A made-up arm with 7 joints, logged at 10 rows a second.
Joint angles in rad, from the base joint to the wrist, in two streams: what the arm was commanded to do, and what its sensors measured. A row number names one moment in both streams.
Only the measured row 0 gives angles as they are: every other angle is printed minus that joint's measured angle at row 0.
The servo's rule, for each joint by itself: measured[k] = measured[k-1] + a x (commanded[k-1-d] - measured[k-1]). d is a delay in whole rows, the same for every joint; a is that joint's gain. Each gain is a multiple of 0.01, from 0.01 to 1. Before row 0 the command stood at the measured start. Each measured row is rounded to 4 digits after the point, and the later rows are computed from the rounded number. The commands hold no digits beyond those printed.
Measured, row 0:
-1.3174, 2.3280, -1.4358, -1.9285, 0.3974, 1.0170, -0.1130
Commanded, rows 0 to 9:
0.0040, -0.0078, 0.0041, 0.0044, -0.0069, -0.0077, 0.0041
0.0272, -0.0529, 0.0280, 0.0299, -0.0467, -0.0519, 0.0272
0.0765, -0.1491, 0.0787, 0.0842, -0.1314, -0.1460, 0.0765
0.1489, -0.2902, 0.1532, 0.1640, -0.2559, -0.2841, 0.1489
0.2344, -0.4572, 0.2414, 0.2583, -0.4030, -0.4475, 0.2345
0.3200, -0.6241, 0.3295, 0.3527, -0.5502, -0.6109, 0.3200
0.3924, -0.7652, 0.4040, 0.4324, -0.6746, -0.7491, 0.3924
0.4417, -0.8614, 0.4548, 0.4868, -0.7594, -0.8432, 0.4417
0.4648, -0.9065, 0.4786, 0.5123, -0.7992, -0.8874, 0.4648
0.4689, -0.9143, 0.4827, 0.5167, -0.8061, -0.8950, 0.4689
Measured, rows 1 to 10:
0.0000, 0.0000, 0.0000, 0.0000, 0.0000, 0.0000, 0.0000
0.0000, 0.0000, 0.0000, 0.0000, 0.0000, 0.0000, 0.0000
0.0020, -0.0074, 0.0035, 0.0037, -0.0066, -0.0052, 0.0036
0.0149, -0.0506, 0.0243, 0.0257, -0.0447, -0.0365, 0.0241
0.0463, -0.1442, 0.0705, 0.0748, -0.1271, -0.1099, 0.0697
0.0986, -0.2829, 0.1408, 0.1497, -0.2495, -0.2266, 0.1386
0.1679, -0.4485, 0.2263, 0.2409, -0.3953, -0.3746, 0.2220
0.2455, -0.6153, 0.3140, 0.3348, -0.5425, -0.5329, 0.3073
0.3204, -0.7577, 0.3905, 0.4168, -0.6680, -0.6778, 0.3813
0.3823, -0.8562, 0.4452, 0.4756, -0.7548, -0.7886, 0.4338
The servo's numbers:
d 2
a 0.51 0.95 0.85 0.84 0.95 0.67 0.87

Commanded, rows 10 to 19:
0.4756, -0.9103, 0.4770, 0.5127, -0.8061, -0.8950, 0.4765
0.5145, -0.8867, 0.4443, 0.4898, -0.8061, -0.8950, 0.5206
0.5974, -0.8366, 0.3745, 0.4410, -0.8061, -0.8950, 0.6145
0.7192, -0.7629, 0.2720, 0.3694, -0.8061, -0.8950, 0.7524
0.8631, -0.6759, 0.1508, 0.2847, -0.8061, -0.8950, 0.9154
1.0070, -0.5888, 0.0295, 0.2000, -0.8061, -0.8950, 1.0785
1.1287, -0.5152, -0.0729, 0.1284, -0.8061, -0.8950, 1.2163
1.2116, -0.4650, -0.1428, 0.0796, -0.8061, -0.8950, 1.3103
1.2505, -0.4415, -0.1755, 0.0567, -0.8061, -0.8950, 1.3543
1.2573, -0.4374, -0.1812, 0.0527, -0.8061, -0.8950, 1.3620
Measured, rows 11 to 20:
0.4244, -0.9040, 0.4736, 0.5064, -0.7970, -0.8548, 0.4608
0.4471, -0.9138, 0.4813, 0.5151, -0.8056, -0.8817, 0.4678
0.4616, -0.9105, 0.4776, 0.5131, -0.8061, -0.8906, 0.4754
0.4886, -0.8879, 0.4493, 0.4935, -0.8061, -0.8935, 0.5147
0.5441, -0.8392, 0.3857, 0.4494, -0.8061, -0.8945, 0.6015
0.6334, -0.7667, 0.2891, 0.3822, -0.8061, -0.8948, 0.7328
0.7505, -0.6804, 0.1715, 0.3003, -0.8061, -0.8949, 0.8917
0.8813, -0.5934, 0.0508, 0.2160, -0.8061, -0.8950, 1.0542
1.0075, -0.5191, -0.0543, 0.1424, -0.8061, -0.8950, 1.1952
1.1116, -0.4677, -0.1295, 0.0896, -0.8061, -0.8950, 1.2953

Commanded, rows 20 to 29:
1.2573, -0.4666, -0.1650, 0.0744, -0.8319, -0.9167, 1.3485
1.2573, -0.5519, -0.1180, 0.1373, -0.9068, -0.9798, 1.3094
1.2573, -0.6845, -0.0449, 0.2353, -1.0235, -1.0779, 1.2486
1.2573, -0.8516, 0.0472, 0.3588, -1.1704, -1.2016, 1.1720
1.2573, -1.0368, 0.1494, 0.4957, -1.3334, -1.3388, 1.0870
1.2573, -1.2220, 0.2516, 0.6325, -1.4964, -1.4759, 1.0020
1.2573, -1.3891, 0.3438, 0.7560, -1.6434, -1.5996, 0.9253
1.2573, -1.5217, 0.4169, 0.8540, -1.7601, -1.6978, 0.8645
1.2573, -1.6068, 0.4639, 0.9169, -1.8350, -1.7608, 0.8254
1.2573, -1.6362, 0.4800, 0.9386, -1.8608, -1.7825, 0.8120
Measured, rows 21 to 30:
1.1824, -0.4428, -0.1686, 0.0620, -0.8061, -0.8950, 1.3466
1.2206, -0.4377, -0.1793, 0.0542, -0.8061, -0.8950, 1.3600
1.2393, -0.4652, -0.1671, 0.0712, -0.8306, -0.9095, 1.3500
1.2485, -0.5476, -0.1254, 0.1267, -0.9030, -0.9566, 1.3147
1.2530, -0.6777, -0.0570, 0.2179, -1.0175, -1.0379, 1.2572
1.2552, -0.8429, 0.0316, 0.3363, -1.1628, -1.1476, 1.1831
1.2563, -1.0271, 0.1317, 0.4702, -1.3249, -1.2757, 1.0995
1.2568, -1.2123, 0.2336, 0.6065, -1.4878, -1.4098, 1.0147
1.2571, -1.3803, 0.3273, 0.7321, -1.6356, -1.5370, 0.9369
1.2572, -1.5146, 0.4035, 0.8345, -1.7539, -1.6447, 0.8739

